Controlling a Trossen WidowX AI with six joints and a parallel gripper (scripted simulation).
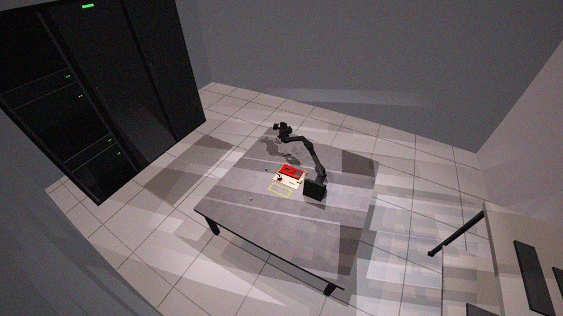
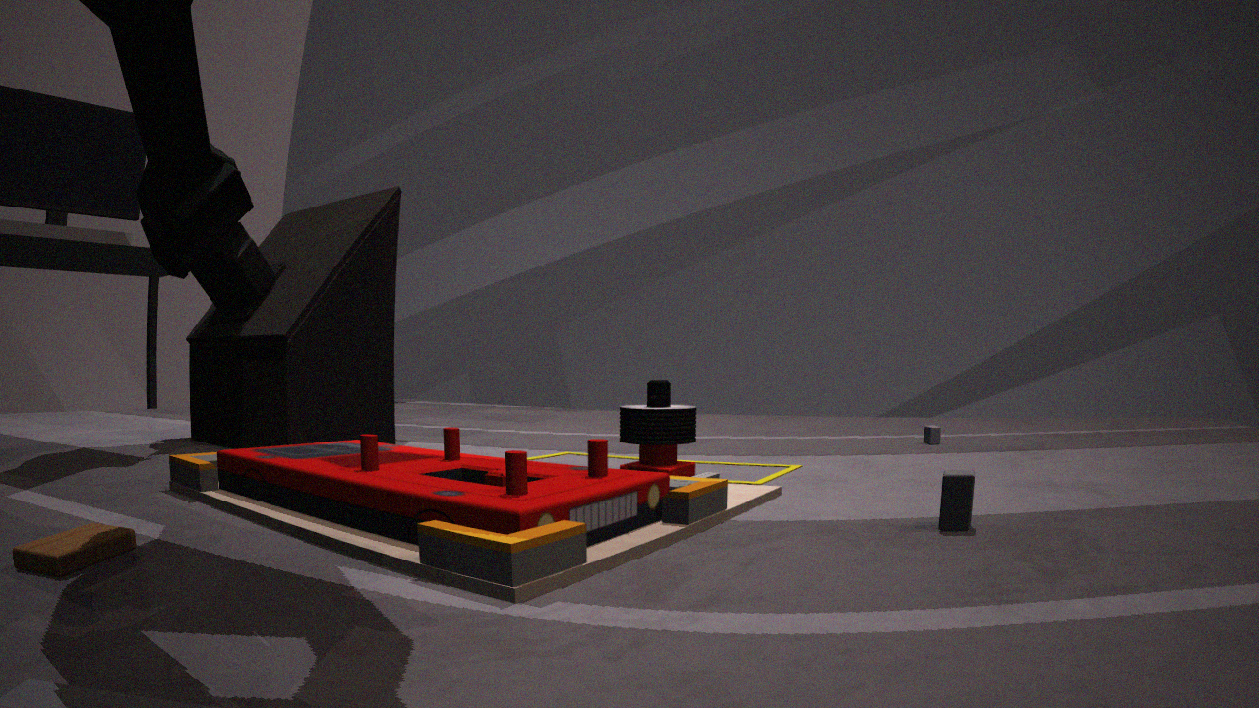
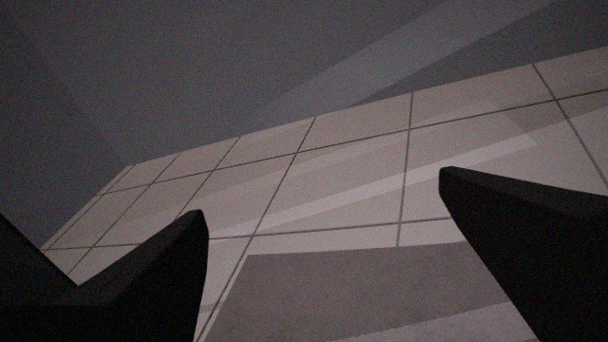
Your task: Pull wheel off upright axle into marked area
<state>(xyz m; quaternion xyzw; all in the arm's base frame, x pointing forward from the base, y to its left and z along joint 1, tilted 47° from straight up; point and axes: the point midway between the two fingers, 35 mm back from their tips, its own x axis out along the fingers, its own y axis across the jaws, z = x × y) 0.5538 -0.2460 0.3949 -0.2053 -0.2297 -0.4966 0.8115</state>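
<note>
The wheel lies 50 cm to the left of my gripper tip, 20 cm behind it and 19 cm below it. Also, from my gripper tip: wooden block 30 cm behind, 23 cm below, 21 cm to the left; then dark upright axle 50 cm to the left, 20 cm below, 20 cm behind; then grey block 45 cm to the left, 22 cm below, 4 cm behind.
</note>
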